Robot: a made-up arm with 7 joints. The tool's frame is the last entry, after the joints. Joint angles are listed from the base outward. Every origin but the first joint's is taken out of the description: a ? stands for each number. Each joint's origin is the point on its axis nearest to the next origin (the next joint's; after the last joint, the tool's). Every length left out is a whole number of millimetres.
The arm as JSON. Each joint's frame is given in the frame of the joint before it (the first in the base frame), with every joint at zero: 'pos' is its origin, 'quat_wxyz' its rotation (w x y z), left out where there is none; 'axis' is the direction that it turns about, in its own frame. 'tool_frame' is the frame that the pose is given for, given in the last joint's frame.
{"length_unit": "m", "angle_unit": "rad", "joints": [
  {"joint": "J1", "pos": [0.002, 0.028, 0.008], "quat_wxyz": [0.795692, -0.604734, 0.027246, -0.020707], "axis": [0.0, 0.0, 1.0]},
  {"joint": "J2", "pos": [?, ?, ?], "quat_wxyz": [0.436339, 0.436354, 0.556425, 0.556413], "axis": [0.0, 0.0, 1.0]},
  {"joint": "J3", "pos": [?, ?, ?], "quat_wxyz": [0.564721, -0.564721, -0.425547, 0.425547], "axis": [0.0, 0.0, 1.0]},
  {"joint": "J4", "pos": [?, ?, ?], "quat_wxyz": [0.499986, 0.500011, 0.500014, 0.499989], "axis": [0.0, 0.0, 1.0]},
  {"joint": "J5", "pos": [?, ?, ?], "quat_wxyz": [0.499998, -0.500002, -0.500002, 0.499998], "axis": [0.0, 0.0, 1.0]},
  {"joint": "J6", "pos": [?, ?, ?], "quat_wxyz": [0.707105, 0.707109, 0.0, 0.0], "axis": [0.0, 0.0, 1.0]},
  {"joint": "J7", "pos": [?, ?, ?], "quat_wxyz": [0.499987, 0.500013, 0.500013, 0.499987], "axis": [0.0, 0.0, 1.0]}
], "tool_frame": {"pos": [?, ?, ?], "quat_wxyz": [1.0, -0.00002, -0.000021, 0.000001]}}
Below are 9 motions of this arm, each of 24 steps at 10 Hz.
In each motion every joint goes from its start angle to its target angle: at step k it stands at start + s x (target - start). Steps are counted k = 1, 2, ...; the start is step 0. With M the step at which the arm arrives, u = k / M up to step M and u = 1 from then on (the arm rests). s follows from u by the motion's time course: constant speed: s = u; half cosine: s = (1 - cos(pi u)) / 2; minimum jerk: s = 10 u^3 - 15 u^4 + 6 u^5.
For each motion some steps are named. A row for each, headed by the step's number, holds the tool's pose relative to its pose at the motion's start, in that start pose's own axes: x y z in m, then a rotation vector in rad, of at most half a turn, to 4 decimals.
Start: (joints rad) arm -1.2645 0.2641 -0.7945 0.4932 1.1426 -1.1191 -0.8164
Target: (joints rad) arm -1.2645 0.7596 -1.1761 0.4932 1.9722 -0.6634 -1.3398
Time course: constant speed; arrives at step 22
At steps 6, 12, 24:
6: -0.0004 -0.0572 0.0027 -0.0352 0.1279 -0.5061
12: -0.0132 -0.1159 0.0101 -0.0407 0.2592 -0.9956
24: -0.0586 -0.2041 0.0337 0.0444 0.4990 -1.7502

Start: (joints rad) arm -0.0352 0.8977 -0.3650 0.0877 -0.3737 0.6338 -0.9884
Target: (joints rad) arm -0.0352 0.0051 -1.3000 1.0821 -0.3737 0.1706 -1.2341
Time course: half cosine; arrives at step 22
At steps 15, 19, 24:
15: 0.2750 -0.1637 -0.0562 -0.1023 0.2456 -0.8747
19: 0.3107 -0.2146 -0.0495 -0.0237 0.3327 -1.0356
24: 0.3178 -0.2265 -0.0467 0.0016 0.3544 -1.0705

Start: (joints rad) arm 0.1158 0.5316 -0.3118 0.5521 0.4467 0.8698 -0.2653
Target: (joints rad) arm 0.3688 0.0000 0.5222 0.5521 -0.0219 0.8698 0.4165
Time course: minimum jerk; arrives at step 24
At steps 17, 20, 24:
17: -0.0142 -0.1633 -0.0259 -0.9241 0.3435 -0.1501
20: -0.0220 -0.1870 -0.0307 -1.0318 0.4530 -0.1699
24: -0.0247 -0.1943 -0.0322 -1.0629 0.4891 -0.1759

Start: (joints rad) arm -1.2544 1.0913 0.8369 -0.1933 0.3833 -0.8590 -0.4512
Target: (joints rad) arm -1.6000 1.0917 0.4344 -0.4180 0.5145 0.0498 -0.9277
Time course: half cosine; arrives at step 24
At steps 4, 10, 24:
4: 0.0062 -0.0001 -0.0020 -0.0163 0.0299 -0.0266
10: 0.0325 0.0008 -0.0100 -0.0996 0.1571 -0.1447
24: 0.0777 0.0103 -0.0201 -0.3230 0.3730 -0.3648

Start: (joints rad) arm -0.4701 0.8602 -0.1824 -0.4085 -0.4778 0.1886 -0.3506
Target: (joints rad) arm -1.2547 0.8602 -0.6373 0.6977 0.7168 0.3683 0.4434
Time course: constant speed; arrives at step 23
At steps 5, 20, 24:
5: 0.0275 0.0361 -0.0188 0.2333 0.2081 0.2520
20: 0.0734 0.1539 -0.0144 1.2409 0.6245 0.8929
24: 0.0750 0.1773 -0.0009 1.4908 0.6610 0.9806

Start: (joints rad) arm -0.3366 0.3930 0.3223 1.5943 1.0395 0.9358 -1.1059
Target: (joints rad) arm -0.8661 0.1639 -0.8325 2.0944 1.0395 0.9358 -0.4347
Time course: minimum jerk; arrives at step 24
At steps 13, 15, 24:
13: -0.1011 -0.0644 0.0495 0.2625 0.2809 0.9229
15: -0.1345 -0.0812 0.0539 0.2867 0.3321 1.1818
24: -0.2042 -0.1177 0.0520 0.2674 0.4211 1.6761

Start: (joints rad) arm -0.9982 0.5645 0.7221 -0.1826 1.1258 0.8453 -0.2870
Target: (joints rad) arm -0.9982 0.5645 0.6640 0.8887 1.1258 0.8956 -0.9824
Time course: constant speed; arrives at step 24
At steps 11, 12, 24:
11: 0.0192 -0.0699 -0.0474 0.2232 0.3422 -0.6109
12: 0.0192 -0.0757 -0.0528 0.2394 0.3780 -0.6647
24: -0.0022 -0.1292 -0.1255 0.3729 0.8732 -1.2687

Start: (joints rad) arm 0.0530 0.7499 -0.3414 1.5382 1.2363 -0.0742 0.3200
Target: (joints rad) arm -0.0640 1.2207 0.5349 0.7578 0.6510 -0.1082 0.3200
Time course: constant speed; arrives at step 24
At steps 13, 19, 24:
13: -0.0165 0.1184 -0.1356 -0.6199 0.3241 0.6334
19: -0.0647 0.1670 -0.2089 -0.8334 0.4365 1.0013
24: -0.1256 0.1970 -0.2651 -0.9616 0.5012 1.3408

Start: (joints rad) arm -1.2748 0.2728 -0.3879 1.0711 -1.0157 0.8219 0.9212
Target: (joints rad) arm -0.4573 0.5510 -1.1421 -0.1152 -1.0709 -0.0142 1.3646
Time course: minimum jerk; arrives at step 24
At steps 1, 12, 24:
1: 0.0001 0.0000 -0.0001 -0.0001 -0.0007 0.0004
12: 0.0253 0.0062 -0.1140 0.0029 -0.3793 0.0518
24: -0.0365 0.0400 -0.2798 -0.0732 -0.3152 -0.2173

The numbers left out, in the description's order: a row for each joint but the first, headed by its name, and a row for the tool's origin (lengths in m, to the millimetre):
J2: -0.003 0.01 0.0
J3: 0.271 -0.067 0.0
J4: 0.002 -0.022 0.0
J5: -0.127 -0.01 0.0
J6: 0.0 0.0 0.0
J7: 0.0 0.072 0.0
tool: 0.0 0.0 0.0

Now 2 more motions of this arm.
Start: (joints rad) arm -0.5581 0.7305 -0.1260 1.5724 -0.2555 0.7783 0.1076
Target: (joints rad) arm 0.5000 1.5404 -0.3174 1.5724 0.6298 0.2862 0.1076
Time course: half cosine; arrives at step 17
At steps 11, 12, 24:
11: -0.0063 0.3266 -0.1623 0.8307 0.3469 1.0354
12: -0.0273 0.3528 -0.1672 0.9667 0.4054 1.1063
24: -0.0873 0.4048 -0.1646 1.3337 0.5789 1.2364

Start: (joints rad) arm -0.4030 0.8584 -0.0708 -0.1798 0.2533 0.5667 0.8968
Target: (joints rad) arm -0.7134 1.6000 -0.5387 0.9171 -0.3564 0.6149 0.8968
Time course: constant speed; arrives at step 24
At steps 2, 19, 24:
2: 0.0126 -0.0019 -0.0133 0.0762 0.0177 -0.0363
19: 0.1432 0.1164 -0.1298 0.7759 0.3995 0.0898
24: 0.1729 0.1972 -0.1468 0.9384 0.5780 0.2767

